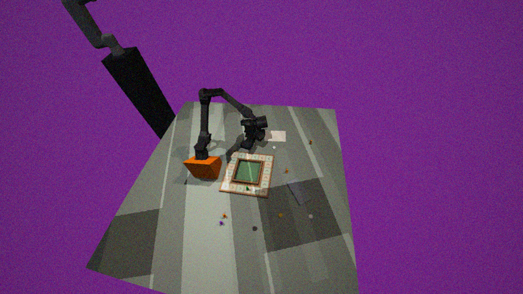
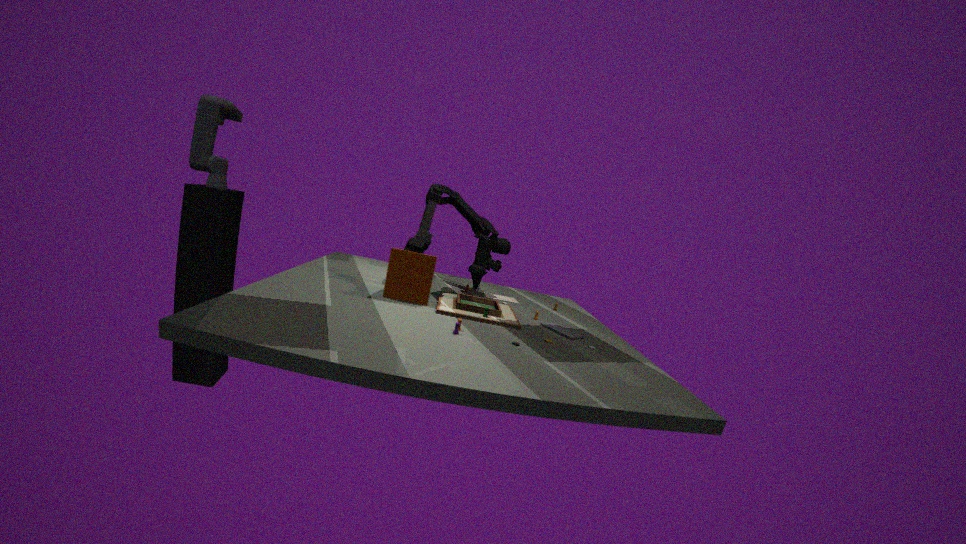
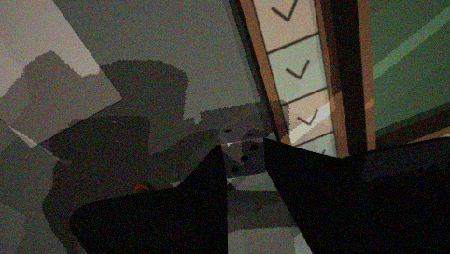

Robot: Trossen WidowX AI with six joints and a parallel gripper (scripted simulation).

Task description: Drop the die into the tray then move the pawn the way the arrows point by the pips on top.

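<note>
Now: the green pawn 30 mm behind my gripper tip, 290 mm to the right of it and 20 mm below it. From my gripper tip the other things lie so: green dice tray: 30 mm behind, 180 mm to the right, 40 mm below; white card: 150 mm ahead, 110 mm to the left, 50 mm below; white die: right at my gripper tip.
</note>
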